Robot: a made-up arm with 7 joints.
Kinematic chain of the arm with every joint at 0, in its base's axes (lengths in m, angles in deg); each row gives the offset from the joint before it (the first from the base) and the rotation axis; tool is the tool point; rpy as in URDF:
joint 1: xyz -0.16 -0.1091 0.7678 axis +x
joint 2: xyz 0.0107 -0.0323 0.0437 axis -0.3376 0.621 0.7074
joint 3: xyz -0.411 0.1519 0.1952 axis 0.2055 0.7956 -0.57
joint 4: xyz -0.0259 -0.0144 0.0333 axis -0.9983 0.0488 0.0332
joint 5: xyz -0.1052 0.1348 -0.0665 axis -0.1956 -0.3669 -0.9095
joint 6: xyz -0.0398 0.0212 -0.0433 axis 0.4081 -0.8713 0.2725
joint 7: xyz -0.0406 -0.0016 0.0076 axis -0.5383 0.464 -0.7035
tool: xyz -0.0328 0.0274 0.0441 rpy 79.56 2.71 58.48
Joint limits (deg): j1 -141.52..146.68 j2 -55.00..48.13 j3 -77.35..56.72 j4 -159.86..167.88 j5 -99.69..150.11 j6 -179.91..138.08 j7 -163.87..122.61
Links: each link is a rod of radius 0.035 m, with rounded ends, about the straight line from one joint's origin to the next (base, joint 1, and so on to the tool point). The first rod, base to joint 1, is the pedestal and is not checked.
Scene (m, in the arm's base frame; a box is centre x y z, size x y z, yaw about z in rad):
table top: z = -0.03
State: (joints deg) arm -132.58 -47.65 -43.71 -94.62 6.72 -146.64 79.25
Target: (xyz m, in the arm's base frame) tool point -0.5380 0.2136 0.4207
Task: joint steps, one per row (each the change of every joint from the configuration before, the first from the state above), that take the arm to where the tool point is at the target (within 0.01 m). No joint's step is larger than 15 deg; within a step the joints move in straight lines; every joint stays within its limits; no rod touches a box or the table.
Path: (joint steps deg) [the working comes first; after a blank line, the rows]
Joints at the target: -103.57 -43.53 36.84 -108.01 40.70 -133.58 55.89
Straight joint move there: clear.

1: 4.84 0.69 13.42 -2.23 5.66 2.18 -3.89
2: 4.83 0.68 13.43 -2.23 5.67 2.17 -3.90
3: 4.84 0.69 13.42 -2.24 5.66 2.18 -3.89
4: 4.83 0.69 13.43 -2.23 5.66 2.18 -3.89
5: 4.84 0.69 13.42 -2.23 5.66 2.17 -3.89
6: 4.83 0.68 13.43 -2.23 5.67 2.18 -3.90

